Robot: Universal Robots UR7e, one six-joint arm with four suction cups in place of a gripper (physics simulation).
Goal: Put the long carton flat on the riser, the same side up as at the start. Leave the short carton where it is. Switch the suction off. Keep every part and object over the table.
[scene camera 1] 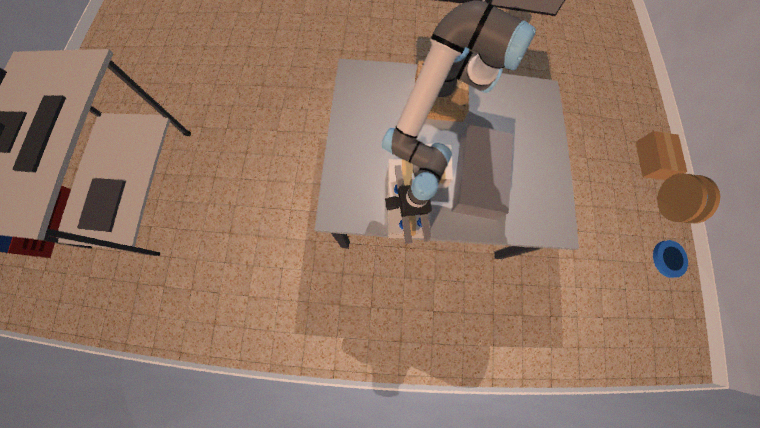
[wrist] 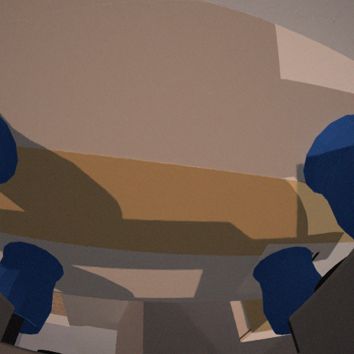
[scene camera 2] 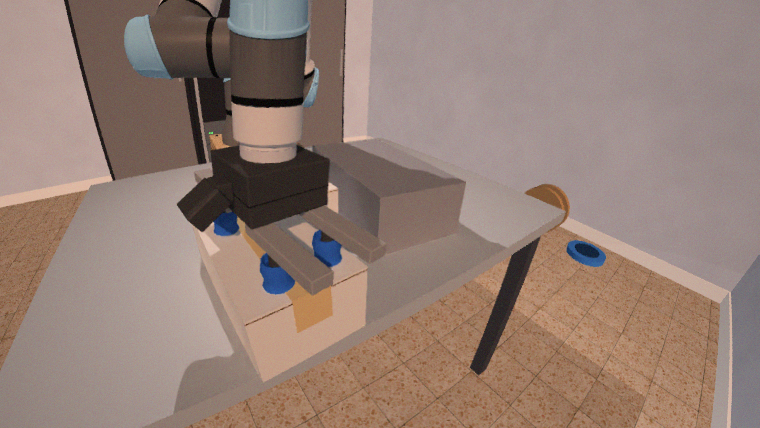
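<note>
The long carton (scene camera 1: 394,230) (scene camera 2: 329,340) (wrist: 125,90), pale with a tan tape strip along its top, lies flat on the table, its end at the front edge. My gripper (scene camera 1: 414,206) (scene camera 2: 280,236) (wrist: 162,220) is over its top; the blue suction cups appear to rest on that face, on both sides of the tape. The contact of the far cup is hidden in the scene camera 2 view. The short carton (scene camera 1: 447,172) (scene camera 2: 333,197) (wrist: 257,320) stands beside the long one, mostly hidden by the arm and tool. The riser (scene camera 1: 482,170) (scene camera 2: 420,210) is a large grey-brown block to its right.
The grey table (scene camera 1: 353,138) (scene camera 2: 95,297) carries the cartons and the riser. The riser stands close to the cartons' right side. The arm's base is at the back of the table. A brown box (scene camera 1: 659,154) and a blue ring-shaped object (scene camera 1: 659,260) (scene camera 2: 574,249) are on the floor to the right.
</note>
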